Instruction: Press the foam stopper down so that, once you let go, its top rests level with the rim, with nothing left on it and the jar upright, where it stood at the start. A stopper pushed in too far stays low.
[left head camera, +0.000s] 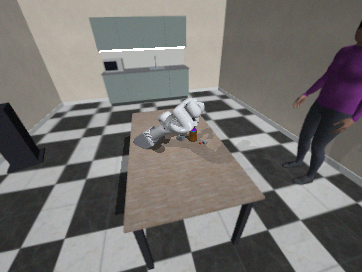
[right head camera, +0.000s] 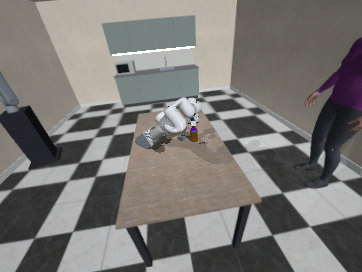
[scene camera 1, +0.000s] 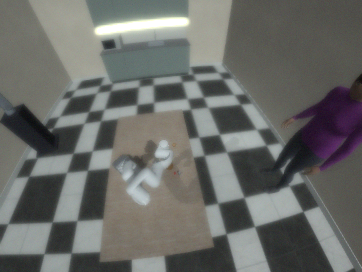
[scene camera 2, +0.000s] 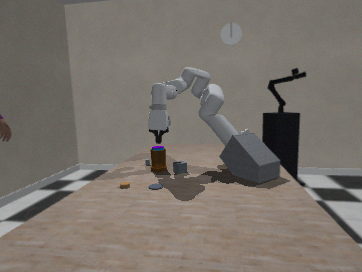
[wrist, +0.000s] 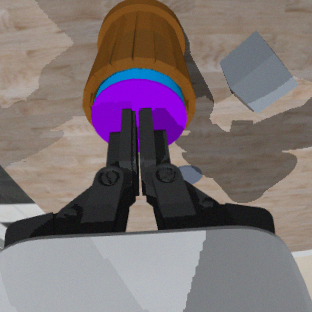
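The brown ribbed jar (left head camera: 193, 136) (right head camera: 194, 136) (scene camera 2: 158, 160) (wrist: 142, 40) stands upright on the table. The foam stopper (scene camera 2: 158, 148) (wrist: 137, 92) sits in its mouth, with a purple top and a blue side band. The purple top stands above the rim, and part of the blue band shows over the rim in scene camera 2 and the wrist view. My gripper (scene camera 2: 158, 142) (wrist: 137, 127) is shut and empty, pointing down over the stopper. In scene camera 2 a small gap shows between the fingertips and the purple top. In the wrist view the fingers hide part of the top.
A grey block (scene camera 2: 180, 167) (wrist: 257, 72) lies close beside the jar. A flat blue-grey disc (scene camera 2: 155, 186) (wrist: 190, 174) and an orange disc (scene camera 2: 125, 185) (scene camera 1: 174, 145) lie on the table (scene camera 2: 200, 225). A small pale piece (scene camera 2: 147, 162) and a red piece (left head camera: 200, 143) lie near the jar.
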